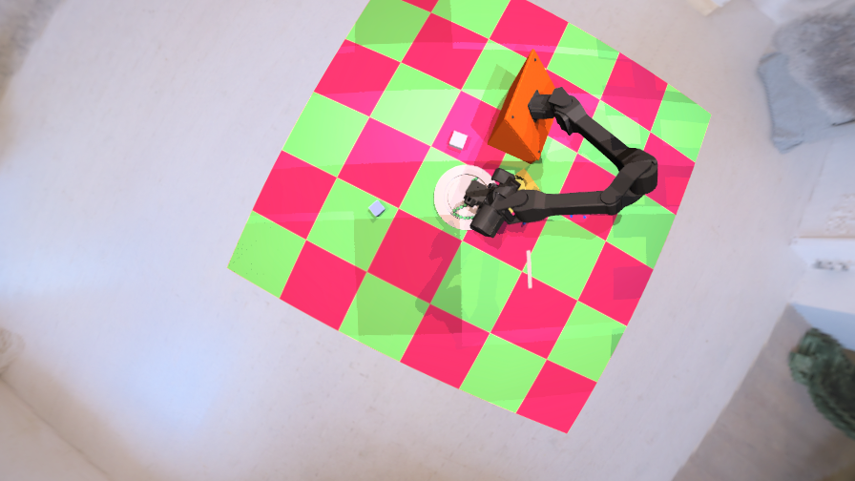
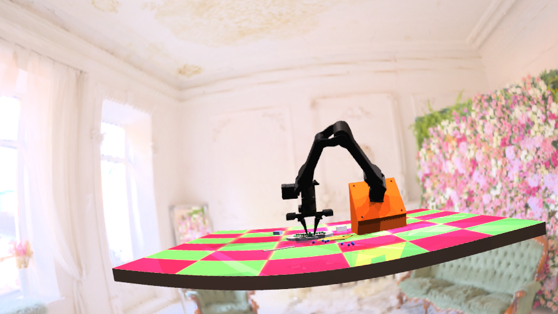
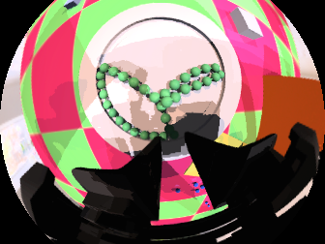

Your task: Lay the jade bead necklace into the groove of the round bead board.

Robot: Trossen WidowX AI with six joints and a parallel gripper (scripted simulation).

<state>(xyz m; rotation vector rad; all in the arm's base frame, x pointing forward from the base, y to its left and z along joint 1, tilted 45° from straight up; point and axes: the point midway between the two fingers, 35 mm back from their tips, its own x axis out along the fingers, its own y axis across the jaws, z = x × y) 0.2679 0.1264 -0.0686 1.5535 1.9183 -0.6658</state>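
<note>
Now: the round bead board 6 cm to the right of my gripper tip, 1 cm below it and 1 cm ahead of it. Round my gripper tip: white cube 18 cm to the right, 13 cm behind; thin white stick 22 cm to the left, 9 cm ahead, 1 cm below; yellow patch 10 cm behind, 6 cm to the left, 2 cm below.
</note>
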